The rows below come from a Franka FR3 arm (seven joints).
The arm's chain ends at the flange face. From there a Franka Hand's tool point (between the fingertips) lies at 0.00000 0.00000 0.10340 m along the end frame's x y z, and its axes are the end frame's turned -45 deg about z.
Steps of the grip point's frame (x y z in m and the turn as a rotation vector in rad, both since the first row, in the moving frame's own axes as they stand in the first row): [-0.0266 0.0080 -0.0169 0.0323 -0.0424 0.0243]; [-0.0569 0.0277 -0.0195 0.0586 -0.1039 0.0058]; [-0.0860 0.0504 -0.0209 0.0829 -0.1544 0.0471]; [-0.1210 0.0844 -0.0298 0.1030 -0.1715 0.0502]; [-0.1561 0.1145 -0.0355 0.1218 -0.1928 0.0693]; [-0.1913 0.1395 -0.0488 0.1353 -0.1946 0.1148]
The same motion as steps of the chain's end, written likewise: [-0.0077 0.0238 -0.0168 -0.0071 -0.0528 0.0243]; [-0.0088 0.0566 -0.0188 -0.0320 -0.1149 0.0058]; [-0.0078 0.0917 -0.0193 -0.0506 -0.1678 0.0471]; [-0.0058 0.1408 -0.0277 -0.0484 -0.1941 0.0502]; [-0.0065 0.1870 -0.0328 -0.0502 -0.2225 0.0693]; [-0.0125 0.2310 -0.0459 -0.0419 -0.2333 0.1148]
